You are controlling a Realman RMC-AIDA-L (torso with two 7-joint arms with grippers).
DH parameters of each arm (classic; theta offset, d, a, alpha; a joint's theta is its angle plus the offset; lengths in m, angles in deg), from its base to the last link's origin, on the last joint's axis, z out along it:
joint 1: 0 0.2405 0 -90
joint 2: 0 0 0 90
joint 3: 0 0.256 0 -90
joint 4: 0 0 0 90
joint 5: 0 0.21 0 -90
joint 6: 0 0 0 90
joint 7: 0 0.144 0 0
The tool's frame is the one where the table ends.
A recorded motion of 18 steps. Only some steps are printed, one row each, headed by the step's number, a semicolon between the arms.
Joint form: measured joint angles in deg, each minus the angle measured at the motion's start. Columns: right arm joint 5, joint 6, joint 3, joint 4, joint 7, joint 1, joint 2; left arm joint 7, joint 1, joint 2, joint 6, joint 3, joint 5, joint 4.
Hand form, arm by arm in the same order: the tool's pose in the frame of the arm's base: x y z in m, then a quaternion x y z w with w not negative. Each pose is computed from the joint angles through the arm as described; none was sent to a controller.
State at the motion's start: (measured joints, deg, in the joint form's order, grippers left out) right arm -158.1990 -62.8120 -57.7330 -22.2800 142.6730 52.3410 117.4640; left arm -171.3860 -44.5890 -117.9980 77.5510 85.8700 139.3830 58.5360
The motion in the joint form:
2: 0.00 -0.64 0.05 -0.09 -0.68 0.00 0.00; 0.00 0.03 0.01 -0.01 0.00 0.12 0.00
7: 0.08 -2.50 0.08 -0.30 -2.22 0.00 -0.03; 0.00 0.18 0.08 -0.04 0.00 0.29 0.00
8: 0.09 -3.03 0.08 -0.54 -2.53 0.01 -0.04; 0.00 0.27 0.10 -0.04 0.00 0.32 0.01
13: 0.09 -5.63 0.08 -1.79 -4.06 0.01 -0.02; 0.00 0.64 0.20 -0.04 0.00 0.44 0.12
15: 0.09 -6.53 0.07 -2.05 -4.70 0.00 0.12; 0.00 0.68 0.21 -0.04 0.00 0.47 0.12
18: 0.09 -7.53 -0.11 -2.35 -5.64 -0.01 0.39; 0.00 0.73 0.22 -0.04 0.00 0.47 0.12
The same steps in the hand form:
2: 0.2726 0.3865 -0.0544 -0.83740 0.48307 -0.19358 0.16715; -0.1613 0.3778 -0.0524 -0.84038 -0.50450 0.12296 0.15532
7: 0.2714 0.3828 -0.0544 -0.84333 0.47533 -0.19993 0.15130; -0.1629 0.3778 -0.0518 -0.83953 -0.50513 0.12407 0.15695
8: 0.2706 0.3825 -0.0539 -0.84489 0.47309 -0.20100 0.14816; -0.1636 0.3777 -0.0516 -0.83912 -0.50566 0.12436 0.15723
13: 0.2666 0.3807 -0.0519 -0.85251 0.46166 -0.20621 0.13257; -0.1662 0.3772 -0.0506 -0.83765 -0.50743 0.12522 0.15868
15: 0.2653 0.3788 -0.0526 -0.85536 0.45751 -0.20855 0.12471; -0.1666 0.3771 -0.0505 -0.83744 -0.50764 0.12547 0.15890
18: 0.2635 0.3761 -0.0544 -0.85980 0.45008 -0.21225 0.11458; -0.1669 0.3770 -0.0505 -0.83720 -0.50801 0.12556 0.15893

